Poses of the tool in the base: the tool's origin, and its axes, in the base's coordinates. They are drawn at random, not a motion.
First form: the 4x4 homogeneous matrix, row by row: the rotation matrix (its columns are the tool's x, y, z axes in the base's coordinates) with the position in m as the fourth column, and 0 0 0 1 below. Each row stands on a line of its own.
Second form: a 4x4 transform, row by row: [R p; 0 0 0 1], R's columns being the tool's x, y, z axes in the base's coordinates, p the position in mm. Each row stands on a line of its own. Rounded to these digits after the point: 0 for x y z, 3 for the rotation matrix.
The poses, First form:
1:
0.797 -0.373 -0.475 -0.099
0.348 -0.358 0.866 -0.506
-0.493 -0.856 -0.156 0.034
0 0 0 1
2:
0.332 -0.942 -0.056 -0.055
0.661 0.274 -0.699 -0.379
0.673 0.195 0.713 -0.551
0 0 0 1
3:
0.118 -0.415 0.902 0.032
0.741 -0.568 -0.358 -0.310
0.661 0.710 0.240 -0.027
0 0 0 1
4:
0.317 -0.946 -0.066 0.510
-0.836 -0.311 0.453 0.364
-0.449 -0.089 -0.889 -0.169
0 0 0 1
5:
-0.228 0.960 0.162 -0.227
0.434 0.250 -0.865 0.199
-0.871 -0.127 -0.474 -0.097
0 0 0 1
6:
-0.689 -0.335 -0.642 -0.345
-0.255 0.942 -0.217 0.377
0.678 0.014 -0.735 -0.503
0 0 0 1
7:
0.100 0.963 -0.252 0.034
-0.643 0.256 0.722 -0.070
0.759 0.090 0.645 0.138
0 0 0 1
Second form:
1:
0.797 -0.373 -0.475 -99
0.348 -0.358 0.866 -506
-0.493 -0.856 -0.156 34
0 0 0 1

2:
0.332 -0.942 -0.056 -55
0.661 0.274 -0.699 -379
0.673 0.195 0.713 -551
0 0 0 1

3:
0.118 -0.415 0.902 32
0.741 -0.568 -0.358 -310
0.661 0.710 0.240 -27
0 0 0 1

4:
0.317 -0.946 -0.066 510
-0.836 -0.311 0.453 364
-0.449 -0.089 -0.889 -169
0 0 0 1

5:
-0.228 0.960 0.162 -227
0.434 0.250 -0.865 199
-0.871 -0.127 -0.474 -97
0 0 0 1

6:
-0.689 -0.335 -0.642 -345
-0.255 0.942 -0.217 377
0.678 0.014 -0.735 -503
0 0 0 1

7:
0.100 0.963 -0.252 34
-0.643 0.256 0.722 -70
0.759 0.090 0.645 138
0 0 0 1

